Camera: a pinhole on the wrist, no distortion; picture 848 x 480 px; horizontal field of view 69.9 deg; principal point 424.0 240.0 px. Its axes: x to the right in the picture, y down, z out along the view. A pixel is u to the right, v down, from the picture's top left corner.
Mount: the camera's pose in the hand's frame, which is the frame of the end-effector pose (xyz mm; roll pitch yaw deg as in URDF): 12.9 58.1 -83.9 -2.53 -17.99 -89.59
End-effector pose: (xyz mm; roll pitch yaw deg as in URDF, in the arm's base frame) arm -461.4 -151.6 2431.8 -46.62 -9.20 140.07
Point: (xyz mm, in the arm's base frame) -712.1 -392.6 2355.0
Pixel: 172.1 237.5
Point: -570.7 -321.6 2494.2
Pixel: 546.2 150.9
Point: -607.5 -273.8 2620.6
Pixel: 745.5 311.0
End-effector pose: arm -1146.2 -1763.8 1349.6 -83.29 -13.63 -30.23
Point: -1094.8 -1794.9 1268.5
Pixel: 348.1 414.9
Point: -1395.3 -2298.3 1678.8
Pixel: behind the camera
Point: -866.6 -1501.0 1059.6
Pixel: 237.8 247.1
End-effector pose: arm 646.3 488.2 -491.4 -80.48 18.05 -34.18
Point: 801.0 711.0 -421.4
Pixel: 781.3 151.3
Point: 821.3 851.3 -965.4
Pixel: 52.5 306.4
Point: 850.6 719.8 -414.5
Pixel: 786.9 212.5
